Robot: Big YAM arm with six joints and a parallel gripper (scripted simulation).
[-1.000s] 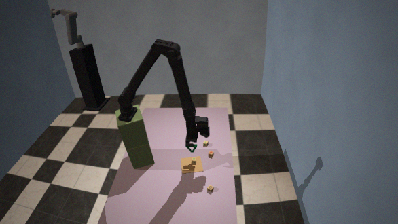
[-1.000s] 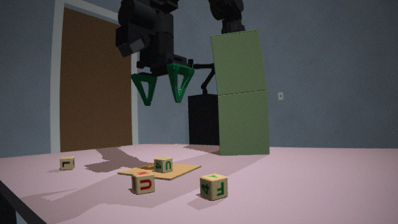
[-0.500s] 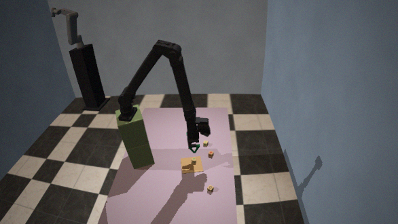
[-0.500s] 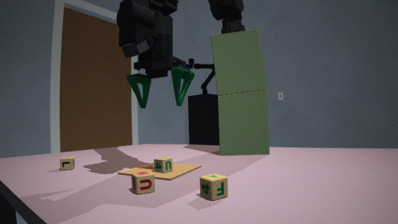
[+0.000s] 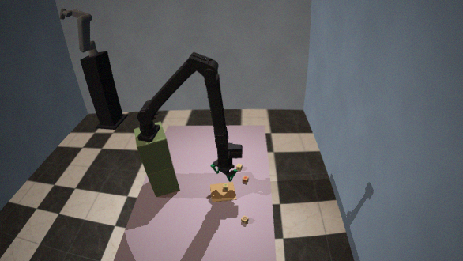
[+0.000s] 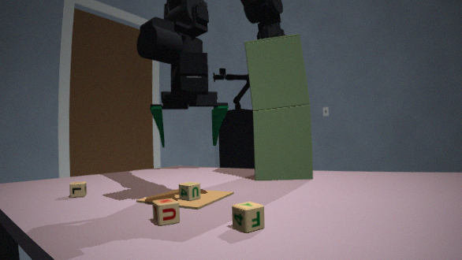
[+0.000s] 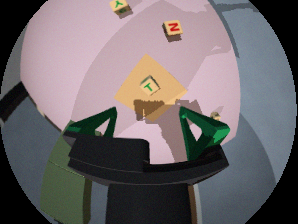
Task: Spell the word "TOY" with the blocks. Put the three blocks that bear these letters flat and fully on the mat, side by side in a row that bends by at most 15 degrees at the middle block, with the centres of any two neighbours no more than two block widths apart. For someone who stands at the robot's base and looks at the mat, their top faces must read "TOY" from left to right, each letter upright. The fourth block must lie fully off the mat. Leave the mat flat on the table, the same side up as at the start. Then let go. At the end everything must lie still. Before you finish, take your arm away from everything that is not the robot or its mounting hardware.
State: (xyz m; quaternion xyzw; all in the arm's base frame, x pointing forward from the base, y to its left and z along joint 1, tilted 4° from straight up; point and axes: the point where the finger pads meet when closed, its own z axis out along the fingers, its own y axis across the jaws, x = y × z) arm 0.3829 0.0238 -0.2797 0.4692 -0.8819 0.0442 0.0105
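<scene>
Now: the tan mat 1 cm behind my hand, 2 cm to the right of it and 11 cm below it. Also, from my hand: letter block 6 cm ahead, 19 cm to the left, 10 cm below; black-lettered block 14 cm ahead, 22 cm to the right, 10 cm below.
</scene>
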